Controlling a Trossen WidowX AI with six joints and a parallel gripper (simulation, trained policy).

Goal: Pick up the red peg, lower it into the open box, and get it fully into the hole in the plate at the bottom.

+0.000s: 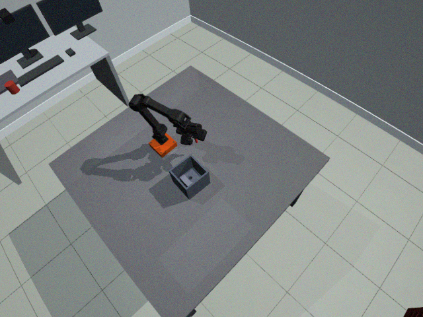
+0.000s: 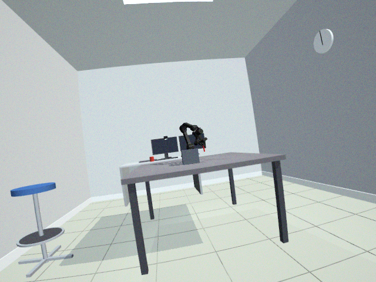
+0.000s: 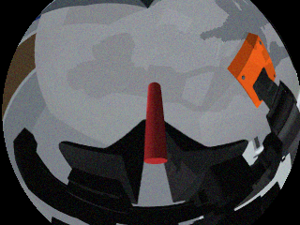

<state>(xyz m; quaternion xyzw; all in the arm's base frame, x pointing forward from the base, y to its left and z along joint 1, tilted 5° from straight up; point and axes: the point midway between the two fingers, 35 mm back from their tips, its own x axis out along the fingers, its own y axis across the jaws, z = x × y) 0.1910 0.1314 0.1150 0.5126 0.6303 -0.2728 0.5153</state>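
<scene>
Right now my gripper tip is 200 mm to the left of the pale plate, 150 mm short of it and 80 mm above it. Round my gripper tip: red peg: 20 mm to the right, 10 mm ahead.
</scene>
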